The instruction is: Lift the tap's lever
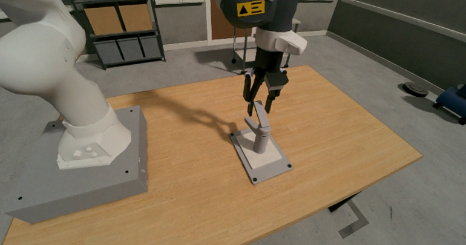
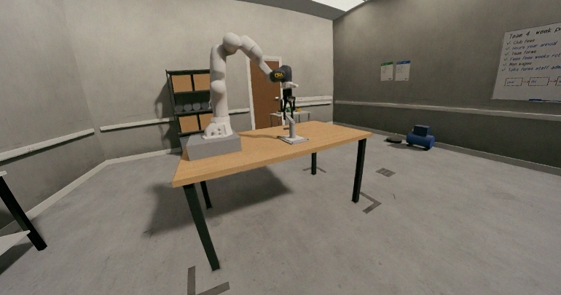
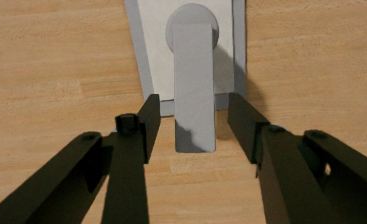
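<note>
My gripper is now 2 cm to the left of the lever and 2 cm above it. Also, from my hand: tap 4 cm to the right, 7 cm below.
</note>
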